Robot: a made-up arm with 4 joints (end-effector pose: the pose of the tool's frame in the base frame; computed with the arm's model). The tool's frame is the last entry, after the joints. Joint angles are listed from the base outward.
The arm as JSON. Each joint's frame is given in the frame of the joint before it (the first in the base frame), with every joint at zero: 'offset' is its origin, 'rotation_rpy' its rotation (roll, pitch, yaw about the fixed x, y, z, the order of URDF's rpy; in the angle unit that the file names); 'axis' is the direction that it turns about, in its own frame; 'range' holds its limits. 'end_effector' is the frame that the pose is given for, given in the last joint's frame.
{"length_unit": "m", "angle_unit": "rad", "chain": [
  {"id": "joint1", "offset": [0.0, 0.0, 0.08], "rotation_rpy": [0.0, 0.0, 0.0], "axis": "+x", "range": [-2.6, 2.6]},
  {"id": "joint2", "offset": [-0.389, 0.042, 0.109], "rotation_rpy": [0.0, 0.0, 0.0], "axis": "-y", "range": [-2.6, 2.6]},
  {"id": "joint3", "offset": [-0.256, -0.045, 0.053], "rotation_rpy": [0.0, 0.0, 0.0], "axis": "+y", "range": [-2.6, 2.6]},
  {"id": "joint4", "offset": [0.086, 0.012, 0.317], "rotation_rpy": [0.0, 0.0, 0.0], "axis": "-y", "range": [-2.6, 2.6]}
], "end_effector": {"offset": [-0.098, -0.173, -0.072], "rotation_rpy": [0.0, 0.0, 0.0]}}
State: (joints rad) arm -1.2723 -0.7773 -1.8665 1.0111
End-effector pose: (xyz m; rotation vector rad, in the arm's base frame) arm -0.6638 0.4308 0.3841 -0.7476 -1.7652 1.3037
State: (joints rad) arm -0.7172 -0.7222 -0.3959 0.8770
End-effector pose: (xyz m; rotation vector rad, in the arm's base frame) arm -0.4088 0.1906 0.5481 -0.6987 -0.5267 0.1974
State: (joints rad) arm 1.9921 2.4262 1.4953 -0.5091
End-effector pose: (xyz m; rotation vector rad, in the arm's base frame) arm -0.4934 0.0182 -0.0916 1.9580 -0.2715 -0.4192
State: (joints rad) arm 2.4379 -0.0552 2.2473 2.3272
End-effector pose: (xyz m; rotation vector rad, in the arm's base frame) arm -0.5595 0.2377 0.1067 2.4377 -0.0111 -0.0301
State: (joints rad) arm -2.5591 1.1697 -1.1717 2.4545
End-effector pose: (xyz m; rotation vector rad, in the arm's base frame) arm -0.9050 0.0415 0.3151 -1.9588 0.5401 -1.8017
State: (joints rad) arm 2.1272 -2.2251 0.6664 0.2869
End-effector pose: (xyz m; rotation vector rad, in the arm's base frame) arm -0.1486 0.0327 -0.0928 0.6742 1.3616 2.4503
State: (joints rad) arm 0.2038 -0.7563 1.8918 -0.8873
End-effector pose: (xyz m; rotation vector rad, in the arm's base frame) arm -0.3463 -0.1671 0.0783 0.0558 -2.7350 -0.2797
